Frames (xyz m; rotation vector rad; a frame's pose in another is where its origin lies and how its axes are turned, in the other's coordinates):
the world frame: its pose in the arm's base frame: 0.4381 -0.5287 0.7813 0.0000 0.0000 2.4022
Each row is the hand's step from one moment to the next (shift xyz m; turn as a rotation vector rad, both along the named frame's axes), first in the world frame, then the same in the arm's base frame.
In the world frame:
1: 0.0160 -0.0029 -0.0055 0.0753 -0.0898 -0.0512
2: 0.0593 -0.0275 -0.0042 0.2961 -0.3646 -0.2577
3: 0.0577 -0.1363 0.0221 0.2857 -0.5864 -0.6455
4: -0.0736 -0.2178 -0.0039 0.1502 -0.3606 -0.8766
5: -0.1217 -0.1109 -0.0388 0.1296 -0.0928 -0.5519
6: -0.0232 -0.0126 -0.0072 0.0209 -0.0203 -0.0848
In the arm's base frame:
1: -0.0099 0.0129 -0.0055 0.0049 0.1171 -0.0512
2: -0.0253 0.0603 -0.0042 0.0269 0.4689 -0.2577
3: 0.0492 0.1396 0.0221 0.1840 0.6258 -0.6455
4: 0.2011 0.1113 -0.0039 0.1320 0.3677 -0.8766
5: 0.1647 -0.0001 -0.0388 -0.0332 0.1559 -0.5519
6: 0.0256 -0.0063 -0.0072 -0.0018 0.0291 -0.0848

